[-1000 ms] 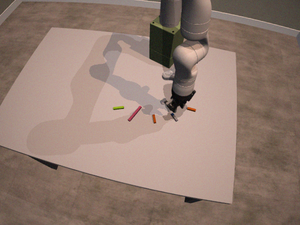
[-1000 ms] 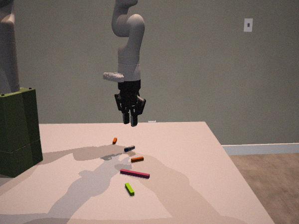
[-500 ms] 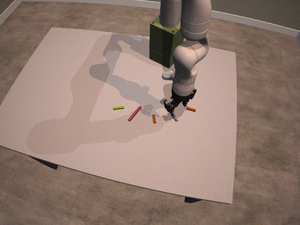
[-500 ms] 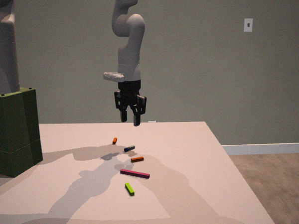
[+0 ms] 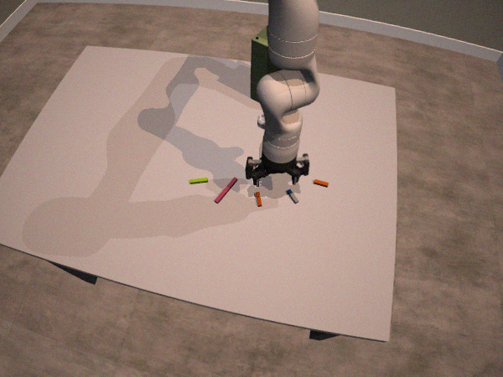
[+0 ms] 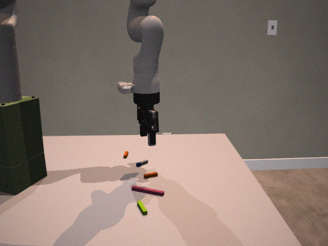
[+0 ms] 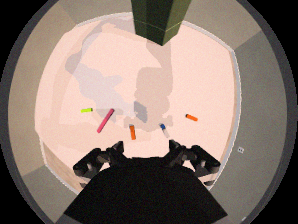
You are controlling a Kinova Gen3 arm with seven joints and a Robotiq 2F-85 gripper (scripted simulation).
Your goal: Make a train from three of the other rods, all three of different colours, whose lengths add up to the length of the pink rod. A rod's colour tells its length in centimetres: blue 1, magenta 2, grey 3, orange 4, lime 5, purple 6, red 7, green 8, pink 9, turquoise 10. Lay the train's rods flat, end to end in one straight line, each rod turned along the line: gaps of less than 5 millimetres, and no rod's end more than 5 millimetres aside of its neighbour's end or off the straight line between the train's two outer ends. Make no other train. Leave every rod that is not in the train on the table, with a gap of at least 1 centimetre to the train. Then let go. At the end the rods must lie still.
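My gripper is now 40 mm past the lime rod, 210 mm to the left of it and 100 mm above it. The rest, counted from my hand: grey rod (10 mm behind, 60 mm to the left, 100 mm below); pink rod (20 mm behind, 130 mm to the right, 100 mm below); blue rod (30 mm behind, 40 mm to the left, 100 mm below).
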